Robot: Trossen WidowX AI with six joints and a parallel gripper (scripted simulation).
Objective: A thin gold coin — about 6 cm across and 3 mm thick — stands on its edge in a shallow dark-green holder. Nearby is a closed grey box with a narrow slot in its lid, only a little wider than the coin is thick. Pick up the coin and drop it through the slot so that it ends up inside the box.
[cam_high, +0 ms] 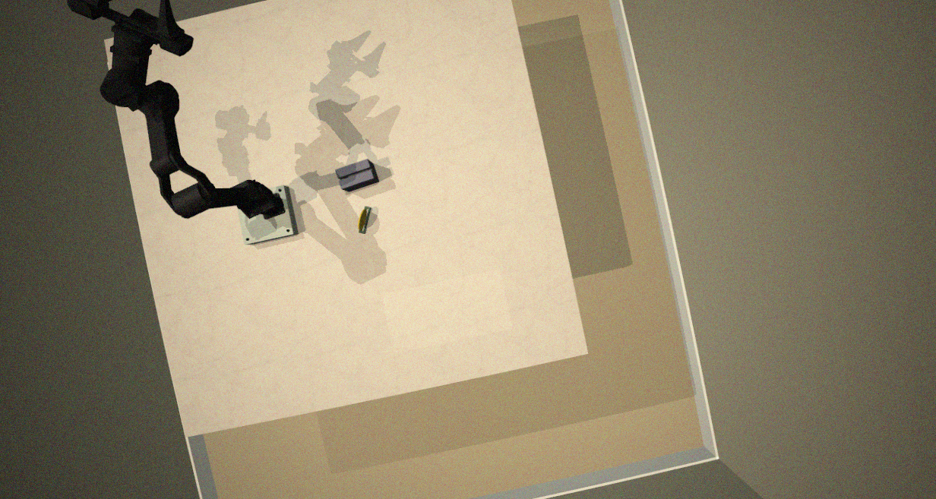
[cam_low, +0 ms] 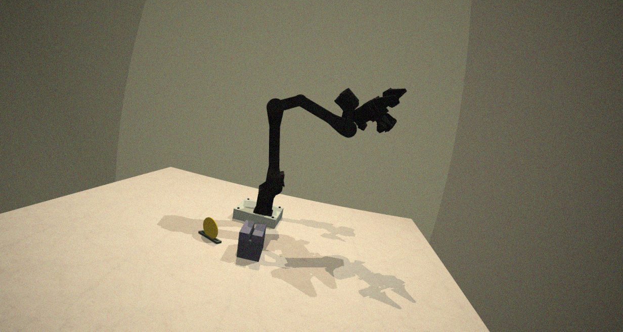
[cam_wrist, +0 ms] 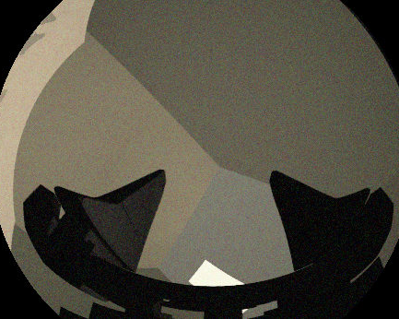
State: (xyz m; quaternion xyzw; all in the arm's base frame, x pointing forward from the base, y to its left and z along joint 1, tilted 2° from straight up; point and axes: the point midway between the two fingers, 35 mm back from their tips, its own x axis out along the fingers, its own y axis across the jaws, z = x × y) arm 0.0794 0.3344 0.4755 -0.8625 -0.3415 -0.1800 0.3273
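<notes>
The gold coin lies 490 mm to the right of my gripper tip, 490 mm below it and 130 mm ahead of it.
</notes>
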